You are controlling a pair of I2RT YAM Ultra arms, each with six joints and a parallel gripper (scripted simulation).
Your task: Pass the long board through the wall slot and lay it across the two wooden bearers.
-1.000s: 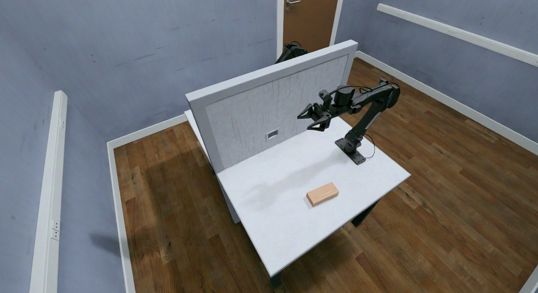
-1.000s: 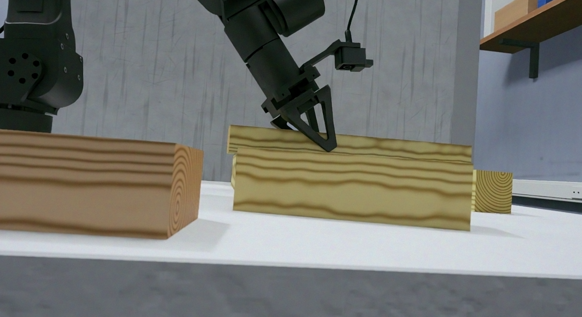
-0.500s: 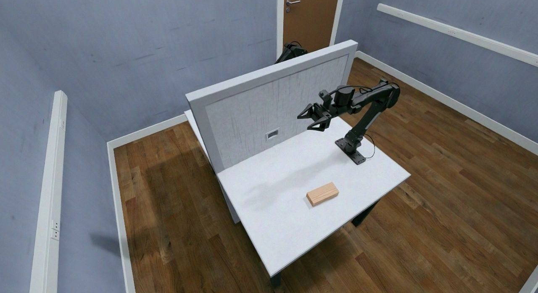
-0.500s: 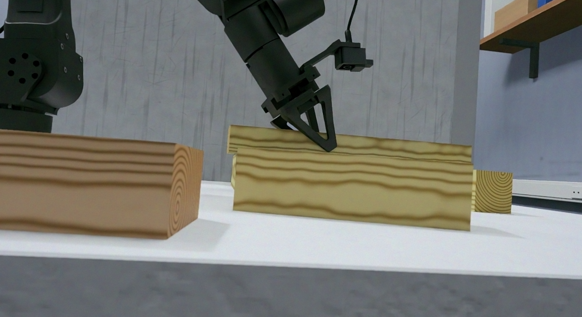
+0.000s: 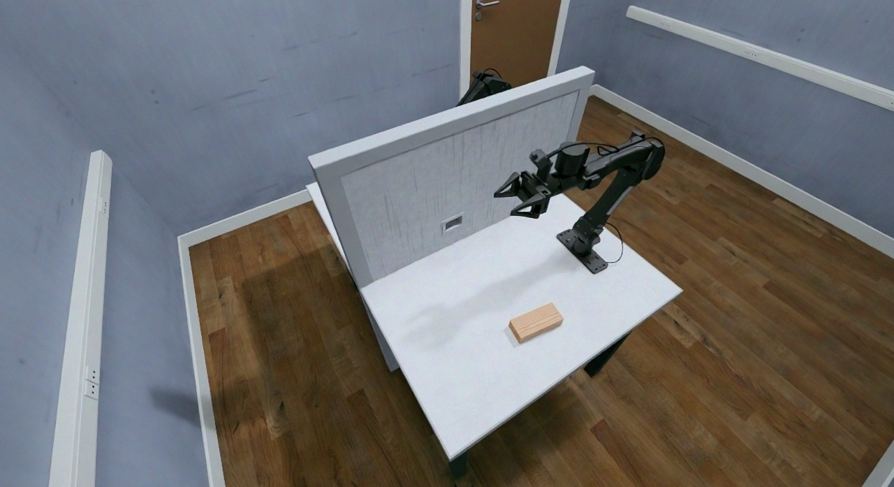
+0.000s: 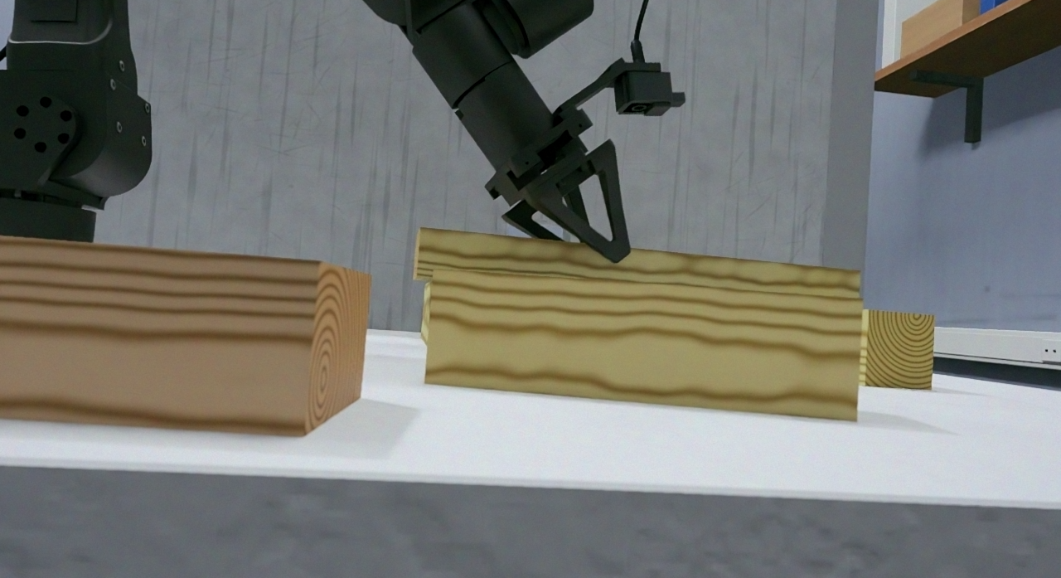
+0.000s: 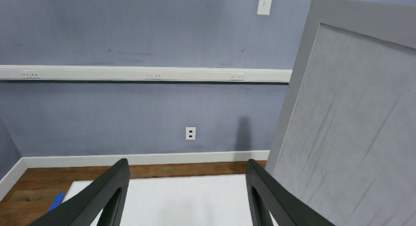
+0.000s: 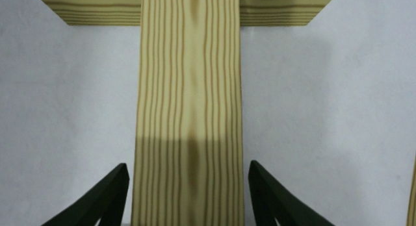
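Now: right hand 3 cm short of the long pale board and 1 cm above it. From my right hand the other things lie so: brown offcut: 4 cm behind, 68 cm to the left, 6 cm below; then pale wooden bearer: 16 cm ahead, 1 cm to the left, 6 cm below.
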